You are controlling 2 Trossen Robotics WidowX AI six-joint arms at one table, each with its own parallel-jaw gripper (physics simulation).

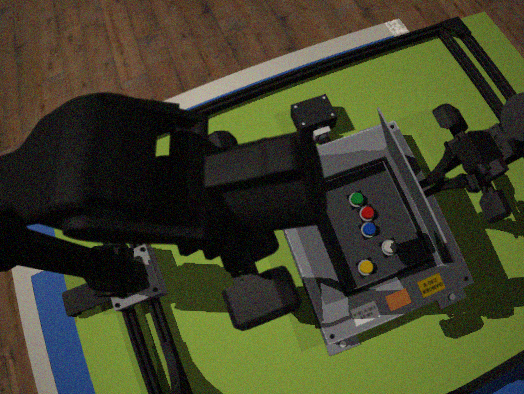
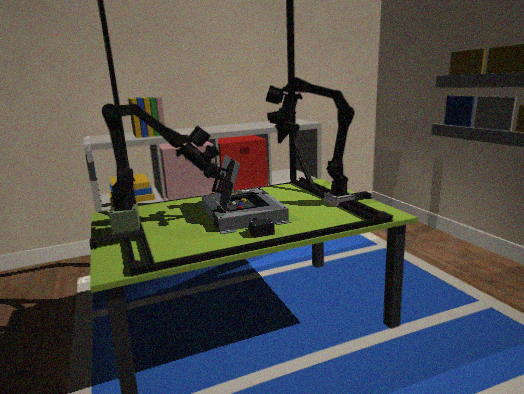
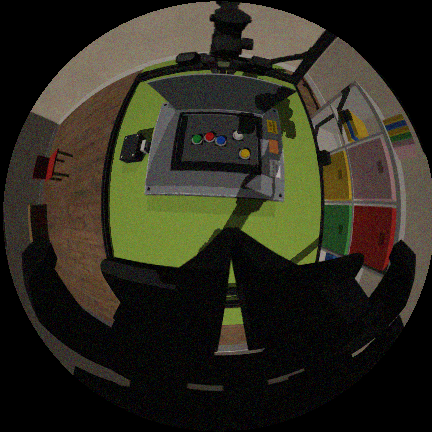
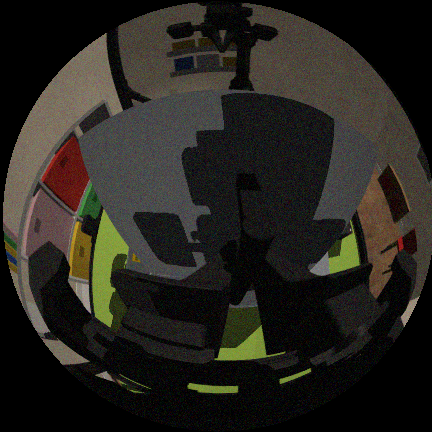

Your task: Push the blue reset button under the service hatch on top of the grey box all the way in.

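Observation:
The grey box (image 1: pixel 315 250) (image 2: pixel 253 220) (image 3: pixel 160 160) lies on the green table. Its service hatch (image 1: pixel 400 156) (image 2: pixel 232 170) (image 3: pixel 213 92) (image 4: pixel 149 153) stands tilted open. My right gripper (image 1: pixel 426 184) (image 2: pixel 221 175) (image 4: pixel 241 245) is shut on the hatch's handle and holds the hatch up. In the open recess the blue button (image 1: pixel 368 229) (image 3: pixel 220 140) sits in a row after a green button (image 1: pixel 356 198) and a red button (image 1: pixel 367 213). A white button (image 1: pixel 388 247) and a yellow button (image 1: pixel 366 267) lie nearby. My left gripper (image 2: pixel 281 139) (image 3: pixel 230 233) is shut and empty, high above the table and short of the box.
A small black box (image 1: pixel 313 112) (image 2: pixel 261 227) (image 3: pixel 130 147) sits beside the grey box. Black frame rails (image 2: pixel 241 248) run around the table top. A shelf with coloured bins, one of them red (image 2: pixel 245 156), stands behind the table.

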